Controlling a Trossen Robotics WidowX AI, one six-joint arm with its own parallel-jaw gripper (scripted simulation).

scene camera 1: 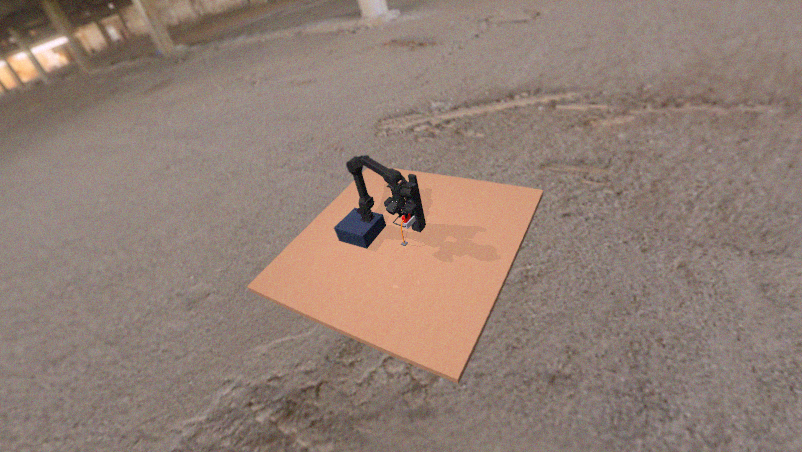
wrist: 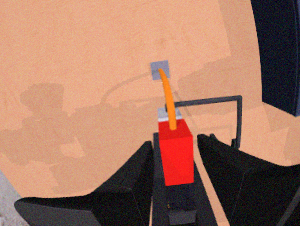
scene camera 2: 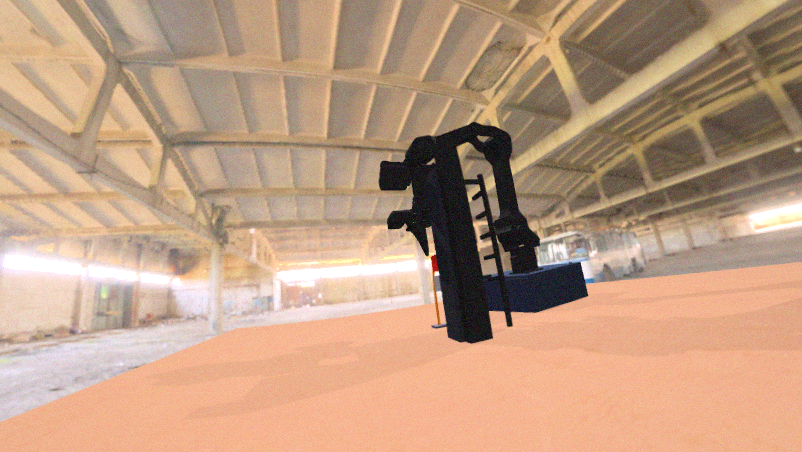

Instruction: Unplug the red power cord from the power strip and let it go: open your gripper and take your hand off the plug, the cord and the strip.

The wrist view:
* gripper: 174, 143
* red plug: 176, 145
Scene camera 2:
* gripper: 435, 255
